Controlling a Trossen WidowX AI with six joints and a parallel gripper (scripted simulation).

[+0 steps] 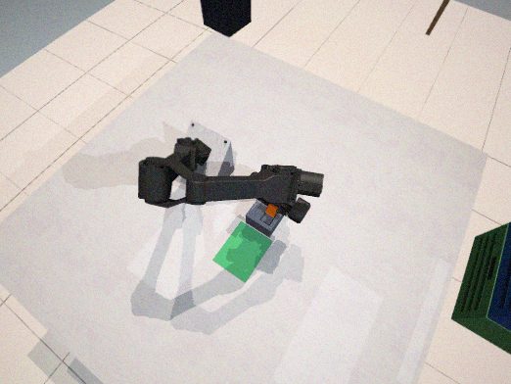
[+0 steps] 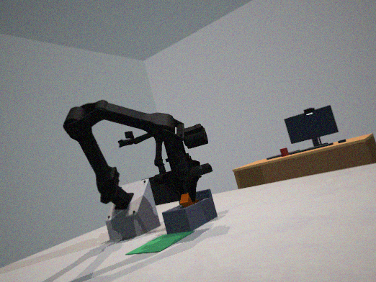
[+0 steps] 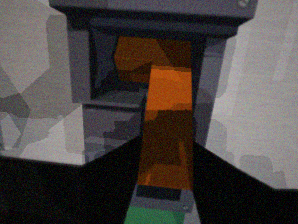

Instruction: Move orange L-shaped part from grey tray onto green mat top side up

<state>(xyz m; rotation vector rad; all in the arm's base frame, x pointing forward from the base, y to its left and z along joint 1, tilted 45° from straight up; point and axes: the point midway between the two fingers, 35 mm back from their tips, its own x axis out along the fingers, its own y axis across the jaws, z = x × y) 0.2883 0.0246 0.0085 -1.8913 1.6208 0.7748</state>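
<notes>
Now: gripper tip 15 cm to the left of the green mat and 8 cm above it. The rest, counted from my gripper tip: orange L-shaped part (3 cm to the left, 3 cm below, 2 cm behind).
</notes>
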